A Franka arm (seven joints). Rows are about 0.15 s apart.
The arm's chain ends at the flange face. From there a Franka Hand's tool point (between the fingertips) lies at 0.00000 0.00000 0.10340 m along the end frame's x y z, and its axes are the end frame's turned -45 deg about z.
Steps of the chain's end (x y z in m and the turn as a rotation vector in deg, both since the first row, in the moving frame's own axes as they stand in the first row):
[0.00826, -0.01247, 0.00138, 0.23, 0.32, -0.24]
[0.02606, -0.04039, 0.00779, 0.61, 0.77, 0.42]
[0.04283, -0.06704, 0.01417, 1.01, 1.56, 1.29]
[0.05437, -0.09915, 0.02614, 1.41, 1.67, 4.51]
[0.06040, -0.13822, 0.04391, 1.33, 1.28, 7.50]
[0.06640, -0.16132, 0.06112, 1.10, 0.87, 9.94]
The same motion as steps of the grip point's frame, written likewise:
[0.01536, -0.00286, 0.00138, -0.06, 0.39, -0.24]
[0.04875, -0.00992, 0.00777, -0.11, 0.98, 0.42]
[0.08096, -0.01638, 0.01412, -0.39, 1.82, 1.29]
[0.11247, -0.03118, 0.02606, -0.18, 2.18, 4.51]
[0.14377, -0.05487, 0.04386, 0.04, 1.85, 7.50]
[0.16355, -0.06719, 0.06109, 0.16, 1.39, 9.94]

